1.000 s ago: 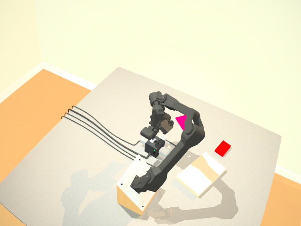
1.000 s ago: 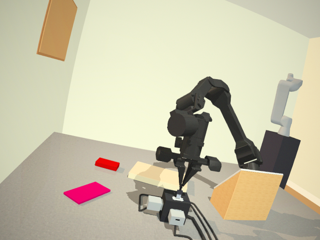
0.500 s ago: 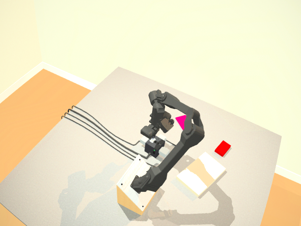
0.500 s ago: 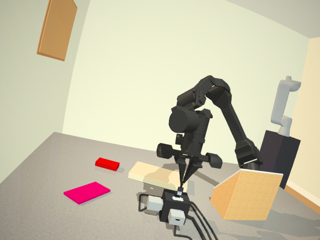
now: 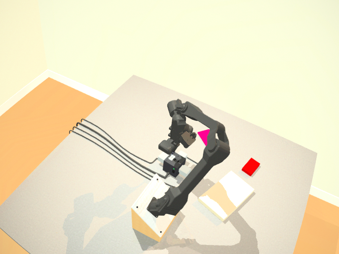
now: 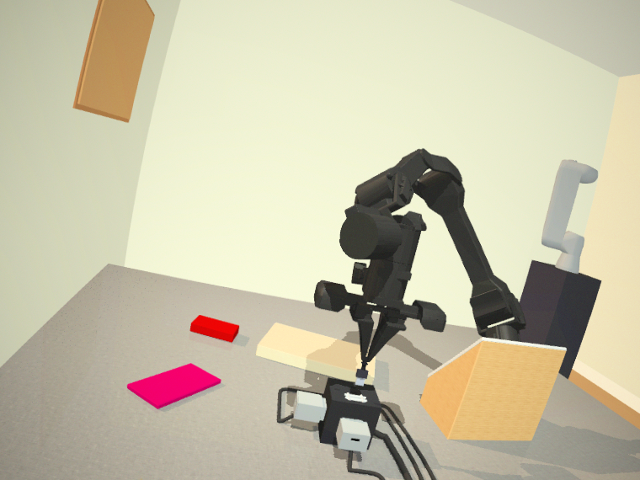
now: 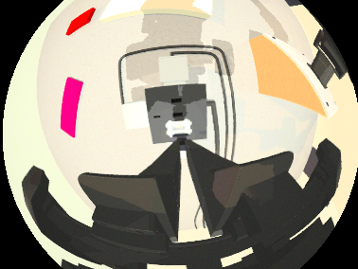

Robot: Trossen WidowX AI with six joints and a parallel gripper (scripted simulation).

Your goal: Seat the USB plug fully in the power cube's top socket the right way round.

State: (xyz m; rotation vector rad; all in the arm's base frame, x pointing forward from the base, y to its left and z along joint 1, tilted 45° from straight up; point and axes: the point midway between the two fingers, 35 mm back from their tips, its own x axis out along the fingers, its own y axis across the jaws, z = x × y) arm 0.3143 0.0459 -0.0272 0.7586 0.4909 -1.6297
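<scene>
Now: the white USB plug 20 mm below my gripper tip. From my gripper tip the other things lie so: cream slab: 310 mm to the right, 120 mm below, 40 mm behind; then red block: 370 mm to the right, 180 mm ahead, 130 mm below; then pink card: 260 mm ahead, 130 mm below, 110 mm to the right.
</scene>
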